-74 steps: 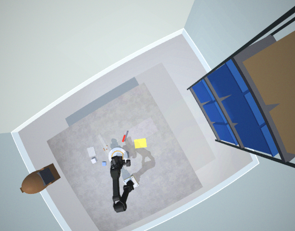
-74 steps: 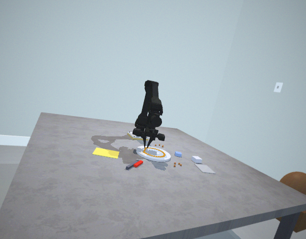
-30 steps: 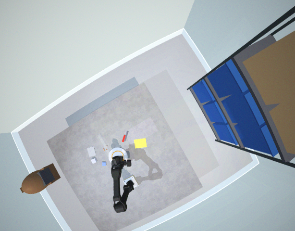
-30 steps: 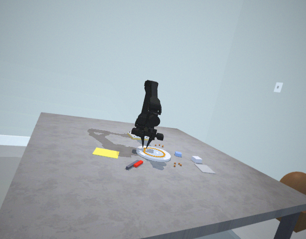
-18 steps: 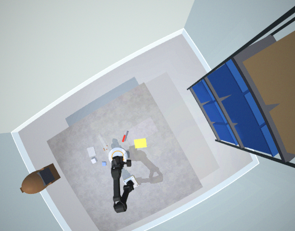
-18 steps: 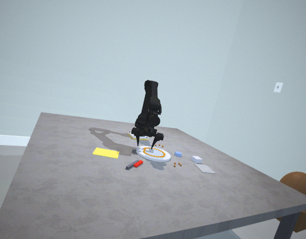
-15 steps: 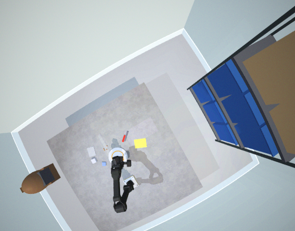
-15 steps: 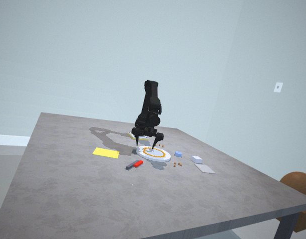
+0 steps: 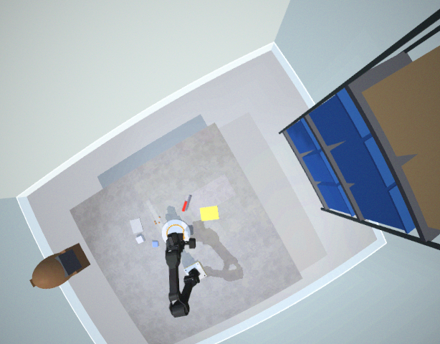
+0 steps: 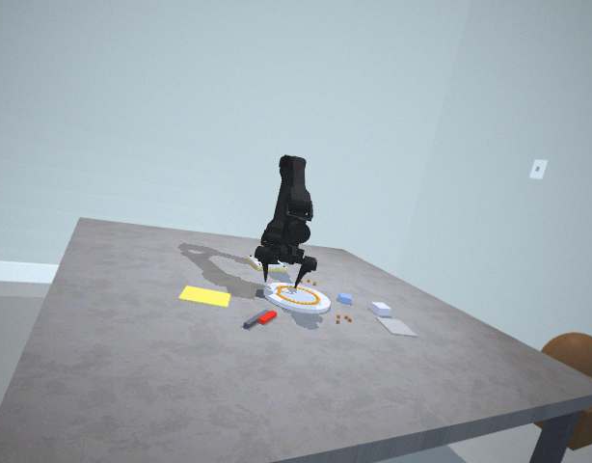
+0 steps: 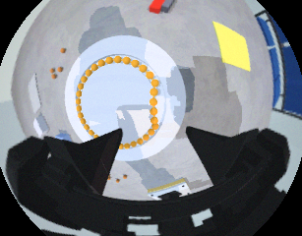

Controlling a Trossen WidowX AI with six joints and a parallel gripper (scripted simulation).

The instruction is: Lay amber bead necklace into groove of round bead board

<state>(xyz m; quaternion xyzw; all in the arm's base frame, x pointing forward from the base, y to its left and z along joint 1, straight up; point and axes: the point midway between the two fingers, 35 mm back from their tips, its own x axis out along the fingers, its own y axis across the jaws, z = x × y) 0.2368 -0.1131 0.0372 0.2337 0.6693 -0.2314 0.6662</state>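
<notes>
My gripper tip is 60 mm short of the round white bead board, 20 mm to the right of it and 10 mm above it. From my gripper tip the other things lie so: yellow sheet: 250 mm to the right, 20 mm below, 20 mm ahead; blue block: 190 mm to the left, 100 mm ahead, 10 mm below; grey tool: 170 mm to the right, 170 mm ahead, 20 mm below.
</notes>
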